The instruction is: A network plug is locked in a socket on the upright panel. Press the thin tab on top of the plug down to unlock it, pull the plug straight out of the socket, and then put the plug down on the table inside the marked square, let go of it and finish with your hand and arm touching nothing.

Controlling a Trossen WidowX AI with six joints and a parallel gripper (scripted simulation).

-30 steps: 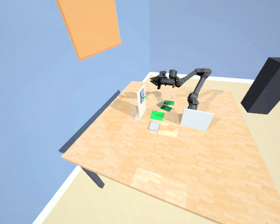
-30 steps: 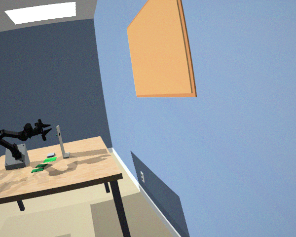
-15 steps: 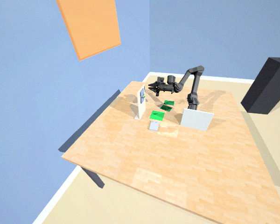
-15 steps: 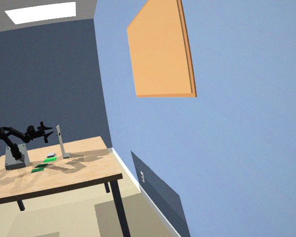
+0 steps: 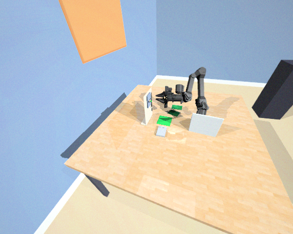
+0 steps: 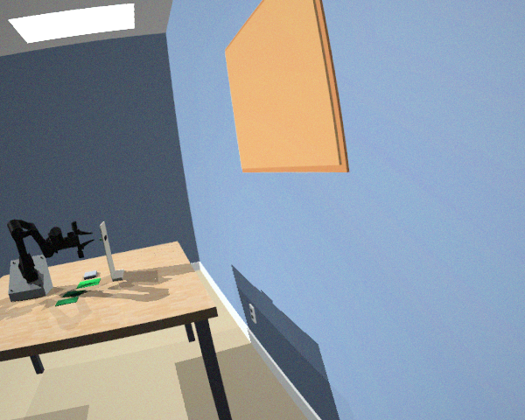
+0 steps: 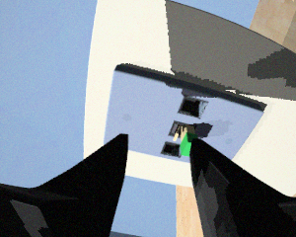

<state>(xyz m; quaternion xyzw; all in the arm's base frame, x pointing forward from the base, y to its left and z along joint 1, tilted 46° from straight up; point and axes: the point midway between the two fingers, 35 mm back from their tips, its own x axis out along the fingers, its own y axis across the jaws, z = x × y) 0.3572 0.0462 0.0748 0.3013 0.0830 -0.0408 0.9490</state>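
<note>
My gripper tip is 5 cm short of the green network plug, 2 cm to the right of it and 2 cm above it. The rest, counted from my gripper tip: cream panel: 7 cm ahead, 2 cm to the left, 11 cm below; grey block: 8 cm behind, 15 cm to the left, 23 cm below.
</note>
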